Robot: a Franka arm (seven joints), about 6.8 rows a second.
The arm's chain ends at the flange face. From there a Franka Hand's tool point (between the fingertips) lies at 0.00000 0.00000 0.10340 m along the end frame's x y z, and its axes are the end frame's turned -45 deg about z.
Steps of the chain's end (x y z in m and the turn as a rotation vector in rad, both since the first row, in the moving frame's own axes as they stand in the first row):
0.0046 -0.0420 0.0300 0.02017 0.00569 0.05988
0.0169 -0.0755 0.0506 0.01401 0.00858 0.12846
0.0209 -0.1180 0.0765 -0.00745 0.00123 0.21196
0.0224 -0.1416 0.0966 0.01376 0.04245 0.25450
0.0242 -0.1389 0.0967 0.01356 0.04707 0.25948
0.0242 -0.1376 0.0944 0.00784 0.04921 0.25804
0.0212 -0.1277 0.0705 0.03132 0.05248 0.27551
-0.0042 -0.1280 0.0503 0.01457 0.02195 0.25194
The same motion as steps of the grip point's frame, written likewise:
0.0349 -0.0274 0.0300 0.01024 0.01829 0.05988
0.0670 -0.0417 0.0506 0.00384 0.01597 0.12846
0.0977 -0.0681 0.0765 -0.00614 -0.00440 0.21196
0.1198 -0.0817 0.0965 -0.02029 0.03975 0.25450
0.1194 -0.0781 0.0966 -0.02370 0.04287 0.25948
0.1181 -0.0767 0.0943 -0.02925 0.04034 0.25804
0.1111 -0.0729 0.0703 -0.01496 0.05926 0.27551
0.0901 -0.0926 0.0503 -0.00522 0.02582 0.25194

